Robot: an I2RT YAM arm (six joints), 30 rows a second.
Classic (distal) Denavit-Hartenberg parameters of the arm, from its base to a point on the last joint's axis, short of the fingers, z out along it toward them. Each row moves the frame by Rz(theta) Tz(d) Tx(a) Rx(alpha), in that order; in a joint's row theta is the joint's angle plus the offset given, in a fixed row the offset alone. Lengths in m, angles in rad.
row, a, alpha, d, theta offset
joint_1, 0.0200, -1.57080, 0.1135, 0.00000
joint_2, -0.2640, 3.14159, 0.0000, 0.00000
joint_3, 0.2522, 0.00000, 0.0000, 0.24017
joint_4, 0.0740, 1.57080, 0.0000, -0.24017
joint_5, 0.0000, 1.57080, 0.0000, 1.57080
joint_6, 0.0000, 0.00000, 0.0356, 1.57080
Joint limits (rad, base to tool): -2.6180..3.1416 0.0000..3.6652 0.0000..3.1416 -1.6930..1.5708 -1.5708..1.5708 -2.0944..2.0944
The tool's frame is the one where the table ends.
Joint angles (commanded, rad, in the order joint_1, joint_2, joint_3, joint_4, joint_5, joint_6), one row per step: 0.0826, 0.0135, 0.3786, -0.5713, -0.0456, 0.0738; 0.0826, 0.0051, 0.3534, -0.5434, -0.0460, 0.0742; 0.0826, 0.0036, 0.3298, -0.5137, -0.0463, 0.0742; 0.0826, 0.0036, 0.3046, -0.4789, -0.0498, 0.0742; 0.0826, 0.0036, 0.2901, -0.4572, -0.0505, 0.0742; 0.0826, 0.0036, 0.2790, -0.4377, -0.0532, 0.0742; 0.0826, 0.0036, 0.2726, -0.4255, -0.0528, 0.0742; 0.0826, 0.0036, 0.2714, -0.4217, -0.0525, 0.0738; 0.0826, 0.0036, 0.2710, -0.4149, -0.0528, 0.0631; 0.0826, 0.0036, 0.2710, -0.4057, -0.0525, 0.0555
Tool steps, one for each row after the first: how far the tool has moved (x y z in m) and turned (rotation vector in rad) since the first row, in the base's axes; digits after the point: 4 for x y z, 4 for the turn. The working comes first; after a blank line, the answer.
Tool pose at each row, in the base's axes (x y z in m, rotation vector in rad; the steps are taken from these numbers as rounded here): 0.0703, 0.0074, 0.2381, -0.0408, 1.7789, 0.1534; 0.0729, 0.0077, 0.2336, -0.0408, 1.7678, 0.1543; 0.0761, 0.0080, 0.2294, -0.0411, 1.7602, 0.1548; 0.0796, 0.0084, 0.2250, -0.0438, 1.7506, 0.1581; 0.0816, 0.0086, 0.2226, -0.0444, 1.7433, 0.1589; 0.0831, 0.0088, 0.2211, -0.0465, 1.7349, 0.1615; 0.0840, 0.0088, 0.2203, -0.0463, 1.7291, 0.1613; 0.0842, 0.0088, 0.2203, -0.0464, 1.7265, 0.1608; 0.0843, 0.0089, 0.2209, -0.0559, 1.7196, 0.1533; 0.0845, 0.0089, 0.2219, -0.0623, 1.7100, 0.1475

0.0026, 0.0003, -0.0045, 0.0014, -0.0110, 0.0002; 0.0058, 0.0006, -0.0087, 0.0021, -0.0186, 0.0005; 0.0093, 0.0010, -0.0131, 0.0035, -0.0281, 0.0040; 0.0113, 0.0012, -0.0155, 0.0042, -0.0353, 0.0047; 0.0128, 0.0014, -0.0170, 0.0054, -0.0437, 0.0074; 0.0137, 0.0014, -0.0178, 0.0058, -0.0494, 0.0070; 0.0139, 0.0014, -0.0178, 0.0056, -0.0521, 0.0067; 0.0140, 0.0015, -0.0172, -0.0043, -0.0598, 0.0089; 0.0142, 0.0015, -0.0162, -0.0112, -0.0700, 0.0099
